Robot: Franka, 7 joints.
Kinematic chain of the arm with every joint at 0, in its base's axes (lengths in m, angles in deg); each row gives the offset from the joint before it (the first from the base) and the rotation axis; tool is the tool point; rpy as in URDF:
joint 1: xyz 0 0 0.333 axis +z
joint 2: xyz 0 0 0 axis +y
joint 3: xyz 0 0 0.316 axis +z
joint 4: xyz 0.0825 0 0 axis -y
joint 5: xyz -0.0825 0 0.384 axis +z
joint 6: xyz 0 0 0 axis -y
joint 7: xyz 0.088 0 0 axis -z
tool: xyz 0 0 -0.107 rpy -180 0 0
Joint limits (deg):
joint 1: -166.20..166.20
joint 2: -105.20..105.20
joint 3: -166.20..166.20
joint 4: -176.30..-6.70
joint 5: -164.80..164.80
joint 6: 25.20..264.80
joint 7: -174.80..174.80
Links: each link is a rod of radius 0.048 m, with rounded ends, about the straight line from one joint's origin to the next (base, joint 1, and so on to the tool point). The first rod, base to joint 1, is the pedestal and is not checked.
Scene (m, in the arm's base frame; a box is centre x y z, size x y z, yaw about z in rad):
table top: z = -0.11
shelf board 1: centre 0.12 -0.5 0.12 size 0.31 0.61 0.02 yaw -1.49
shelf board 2: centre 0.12 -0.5 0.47 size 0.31 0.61 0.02 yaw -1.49
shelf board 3: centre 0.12 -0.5 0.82 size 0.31 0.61 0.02 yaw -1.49
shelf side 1: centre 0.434 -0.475 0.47 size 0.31 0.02 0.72 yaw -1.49
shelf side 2: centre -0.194 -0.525 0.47 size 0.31 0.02 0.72 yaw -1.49
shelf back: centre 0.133 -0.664 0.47 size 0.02 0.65 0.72 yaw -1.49
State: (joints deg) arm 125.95 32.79 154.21 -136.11 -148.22 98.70 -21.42
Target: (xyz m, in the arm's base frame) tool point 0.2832 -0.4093 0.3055
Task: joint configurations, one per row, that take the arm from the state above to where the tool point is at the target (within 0.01 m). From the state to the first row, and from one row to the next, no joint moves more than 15 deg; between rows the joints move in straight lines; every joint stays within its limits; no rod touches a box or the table.
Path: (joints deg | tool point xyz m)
1: 135.33 45.44 157.21 -146.16 -152.36 100.86 -32.01 | 0.0583 -0.3774 0.6418
2: 144.72 58.10 160.20 -156.21 -156.51 103.02 -42.60 | 0.1162 -0.2987 0.6275
3: 154.10 70.75 163.20 -166.25 -160.66 105.18 -53.19 | 0.1521 -0.2160 0.6034
4: 163.49 83.40 166.20 -176.30 -164.80 107.34 -63.78 | 0.1692 -0.1375 0.5691
5: 162.42 68.61 166.20 -175.05 -161.59 107.89 -53.19 | 0.2156 -0.1621 0.5178
6: 161.34 53.82 166.20 -173.79 -158.37 108.44 -42.60 | 0.2488 -0.1841 0.4546
7: 160.27 39.03 166.20 -172.54 -155.16 108.98 -32.01 | 0.2666 -0.2018 0.3825
8: 159.20 24.24 166.20 -171.29 -151.95 109.53 -21.42 | 0.2673 -0.2136 0.3054
9: 151.01 10.45 166.20 -157.63 -151.38 108.21 -21.42 | 0.2853 -0.3092 0.3140
10: 142.82 -3.34 166.20 -143.98 -150.81 106.90 -21.42 | 0.2832 -0.4093 0.3055

